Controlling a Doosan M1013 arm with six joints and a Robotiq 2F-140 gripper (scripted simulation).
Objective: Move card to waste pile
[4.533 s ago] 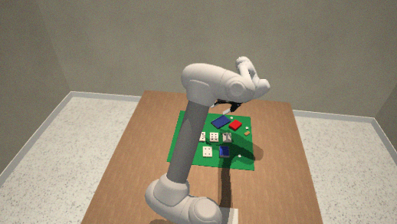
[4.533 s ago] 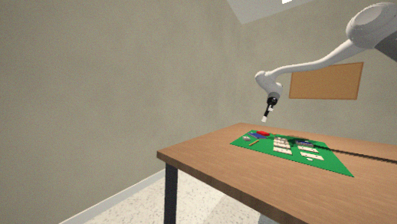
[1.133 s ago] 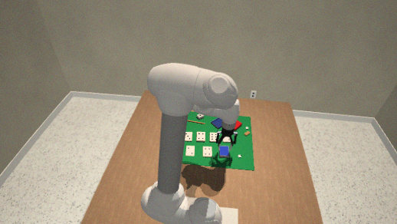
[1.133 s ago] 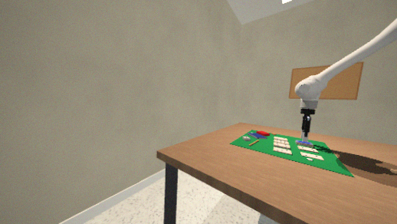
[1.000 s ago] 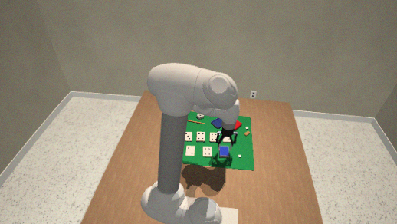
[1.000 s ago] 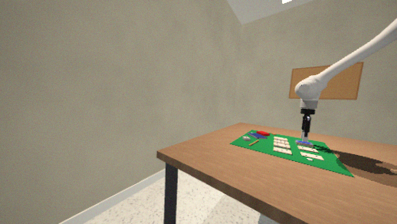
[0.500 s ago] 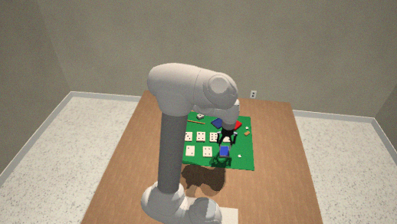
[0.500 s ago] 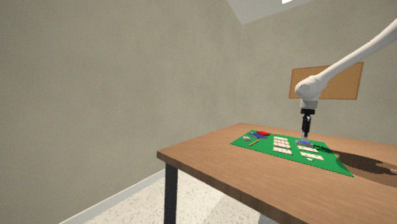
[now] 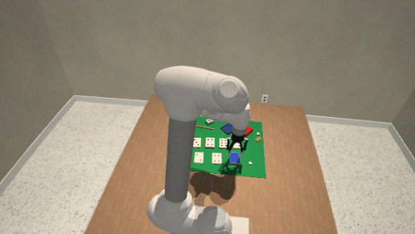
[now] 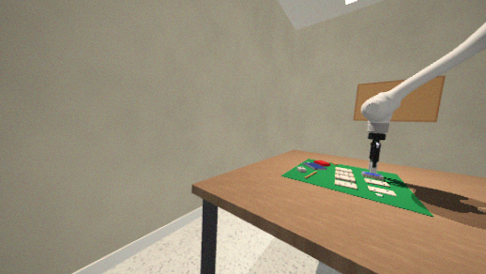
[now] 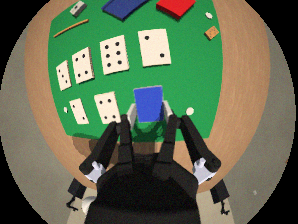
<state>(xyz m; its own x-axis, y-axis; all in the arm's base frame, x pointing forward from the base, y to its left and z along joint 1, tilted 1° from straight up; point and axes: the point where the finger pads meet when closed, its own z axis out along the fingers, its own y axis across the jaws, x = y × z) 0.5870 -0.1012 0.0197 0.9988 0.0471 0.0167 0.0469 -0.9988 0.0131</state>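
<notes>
Right now my hand is 10 mm past the face-up card, 240 mm to the right of it and 60 mm above it. Also, from my hand: green mat: 140 mm ahead, 90 mm to the left, 70 mm below; then red block: 280 mm ahead, 90 mm to the right, 50 mm below; then pencil: 280 mm ahead, 240 mm to the left, 60 mm below.
</notes>
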